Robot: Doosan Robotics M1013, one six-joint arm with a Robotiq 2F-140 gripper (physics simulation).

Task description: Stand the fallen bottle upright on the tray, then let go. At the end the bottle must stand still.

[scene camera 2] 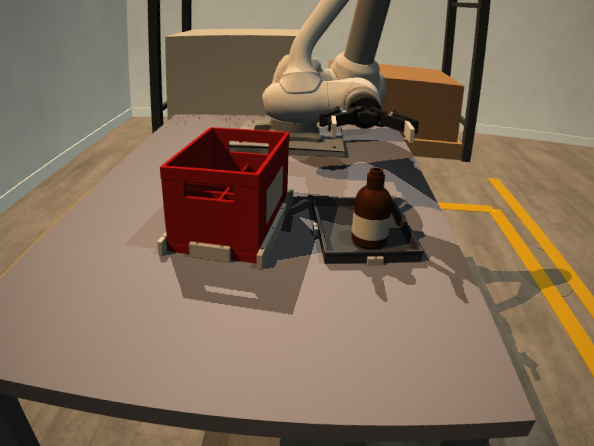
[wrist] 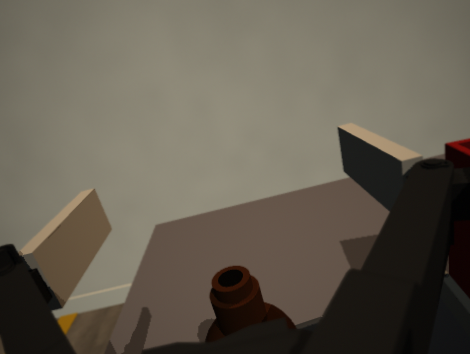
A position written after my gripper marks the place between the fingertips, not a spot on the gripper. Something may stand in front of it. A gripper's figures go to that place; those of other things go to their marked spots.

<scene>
My gripper (scene camera 2: 373, 133) is 89 cm from the lens. A brown bottle (scene camera 2: 372, 210) is 90 cm from the lens. A shallow tray (scene camera 2: 334, 215): 107 cm from the lens. The marked spots on the brown bottle and the shallow tray are 18 cm apart.
</scene>
